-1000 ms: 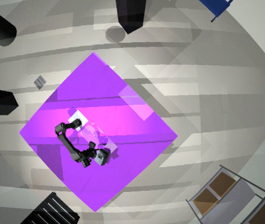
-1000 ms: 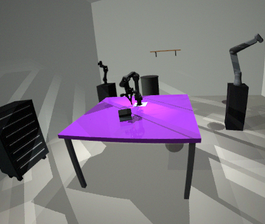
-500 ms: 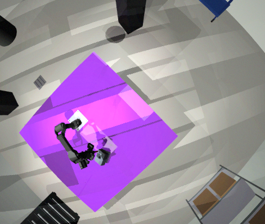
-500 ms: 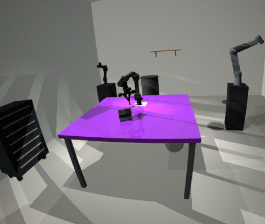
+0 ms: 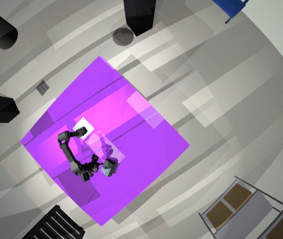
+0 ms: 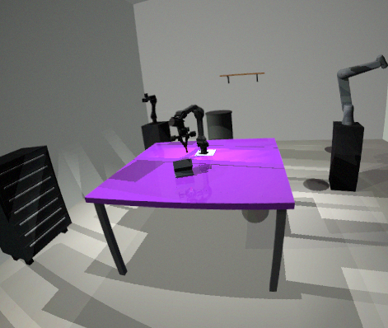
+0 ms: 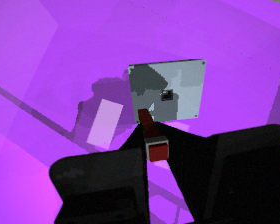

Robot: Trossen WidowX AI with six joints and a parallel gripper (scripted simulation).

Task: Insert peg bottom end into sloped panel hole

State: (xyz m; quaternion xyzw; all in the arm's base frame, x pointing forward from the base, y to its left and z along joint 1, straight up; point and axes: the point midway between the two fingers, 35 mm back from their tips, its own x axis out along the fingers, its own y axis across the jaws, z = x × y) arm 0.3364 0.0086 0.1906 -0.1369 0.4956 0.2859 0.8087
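The grey sloped panel lies 110 mm below my gripper tip and 80 mm ahead of it. From my gripper tip the other things lie so: red peg 10 mm to the right, 10 mm behind, 10 mm above.
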